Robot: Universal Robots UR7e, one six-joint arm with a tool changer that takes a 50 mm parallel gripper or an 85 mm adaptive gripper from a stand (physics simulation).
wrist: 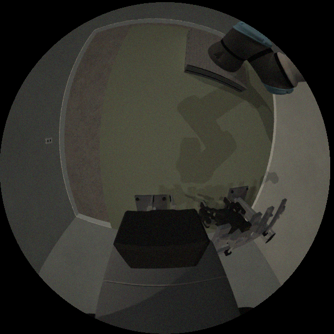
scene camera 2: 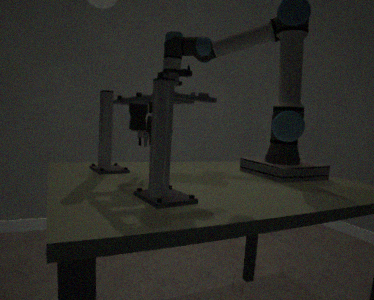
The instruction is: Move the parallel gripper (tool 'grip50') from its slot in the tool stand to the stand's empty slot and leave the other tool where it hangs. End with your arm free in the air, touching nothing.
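Seen in the pictures: arm's base, origin of its link: [scene camera 2: 282,162].
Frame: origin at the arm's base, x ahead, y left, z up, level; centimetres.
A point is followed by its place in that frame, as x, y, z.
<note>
The parallel gripper [scene camera 2: 143,142] hangs below the stand's beam, left of the near post, its dark body upright and light fingers pointing down; whether they are open cannot be told. The other tool is mostly hidden by the post. In the wrist view, dark tool bodies [wrist: 232,217] overlap at the stand on the lower right; which is which is unclear. The tool stand [scene camera 2: 162,140] @(66.8, 25.3, 9.8) [wrist: 239,193] has prongs reaching toward the robot base. My arm's end [scene camera 2: 171,65] is bare, near the near post's top; contact cannot be judged. A black block [wrist: 160,235] fills the lower middle of the wrist view.
The stand's far post [scene camera 2: 105,130] @(72.9, -20.3, 10.0) rises at the left. The robot base [scene camera 2: 285,169] @(10.4, 12.4, -0.9) [wrist: 215,77] stands on the table [scene camera 2: 225,200] @(48.5, 28.4, -6.2) [wrist: 145,110]. Another post foot [wrist: 145,202] shows just above the black block. The light is dim, with arm shadows on the table.
</note>
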